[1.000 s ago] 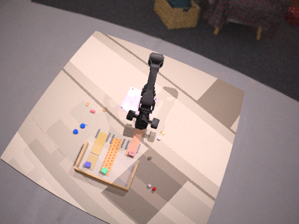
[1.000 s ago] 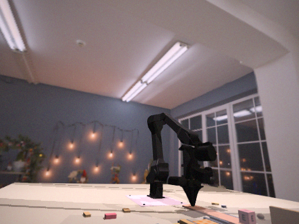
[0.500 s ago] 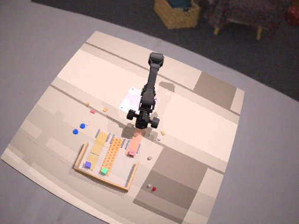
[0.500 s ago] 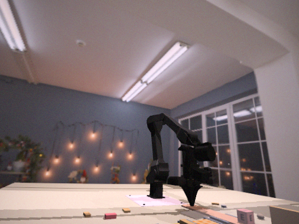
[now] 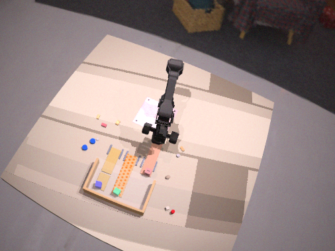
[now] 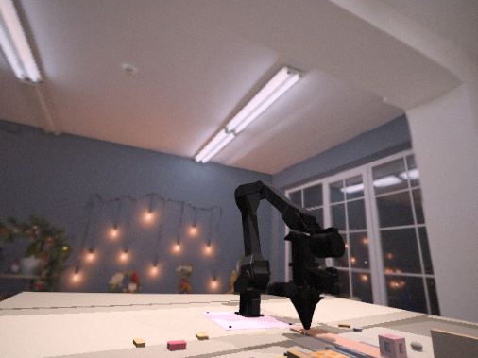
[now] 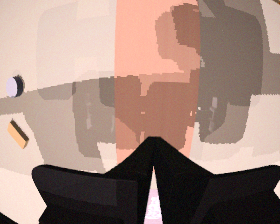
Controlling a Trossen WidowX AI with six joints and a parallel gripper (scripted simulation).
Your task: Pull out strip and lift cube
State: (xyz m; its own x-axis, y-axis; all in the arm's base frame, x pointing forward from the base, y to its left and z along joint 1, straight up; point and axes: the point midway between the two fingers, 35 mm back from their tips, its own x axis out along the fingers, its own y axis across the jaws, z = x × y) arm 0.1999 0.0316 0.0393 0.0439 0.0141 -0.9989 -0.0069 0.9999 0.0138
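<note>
My gripper tip is now 90 mm short of the salmon strip. From my gripper tip the other things lie so: pink labelled cube 200 mm ahead, 20 mm above, 10 mm to the left; then grey pebble 180 mm ahead, 110 mm to the left; then pink block 320 mm to the right, 20 mm ahead.
</note>
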